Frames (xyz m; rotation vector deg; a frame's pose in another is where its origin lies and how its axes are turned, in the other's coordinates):
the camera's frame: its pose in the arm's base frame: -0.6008 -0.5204 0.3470 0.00 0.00 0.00
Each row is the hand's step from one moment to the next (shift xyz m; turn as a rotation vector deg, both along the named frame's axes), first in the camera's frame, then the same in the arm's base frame.
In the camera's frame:
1: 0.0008 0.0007 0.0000 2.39 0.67 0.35
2: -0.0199 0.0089 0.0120 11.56 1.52 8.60
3: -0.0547 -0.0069 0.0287 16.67 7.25 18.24
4: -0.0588 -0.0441 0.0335 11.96 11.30 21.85
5: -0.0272 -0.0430 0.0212 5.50 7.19 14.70
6: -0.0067 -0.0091 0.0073 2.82 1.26 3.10
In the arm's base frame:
1: 0.0008 0.0007 0.0000 2.39 0.67 0.35
2: -0.0199 0.0089 0.0120 11.56 1.52 8.60
3: -0.0547 -0.0069 0.0287 16.67 7.25 18.24
4: -0.0588 -0.0441 0.0335 11.96 11.30 21.85
5: -0.0272 -0.0430 0.0212 5.50 7.19 14.70
6: -0.0067 -0.0091 0.0073 2.82 1.26 3.10

